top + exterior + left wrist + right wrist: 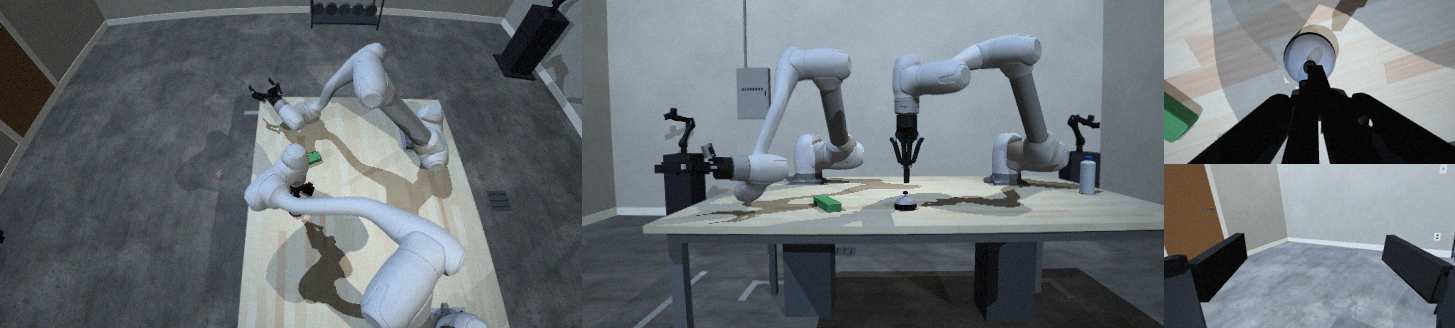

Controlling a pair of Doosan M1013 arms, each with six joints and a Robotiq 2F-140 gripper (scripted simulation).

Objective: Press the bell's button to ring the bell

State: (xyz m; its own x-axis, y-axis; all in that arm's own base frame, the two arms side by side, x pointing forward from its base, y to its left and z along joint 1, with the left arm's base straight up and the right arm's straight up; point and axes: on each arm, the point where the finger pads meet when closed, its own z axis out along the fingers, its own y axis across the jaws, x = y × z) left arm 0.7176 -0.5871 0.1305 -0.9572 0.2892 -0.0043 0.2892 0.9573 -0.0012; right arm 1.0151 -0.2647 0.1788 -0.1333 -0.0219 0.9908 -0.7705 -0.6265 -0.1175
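Observation:
Now: the black button 80 mm below my left hand. Also, from my left hand: bell 90 mm below; then white bottle 360 mm behind, 830 mm to the left, 50 mm below.

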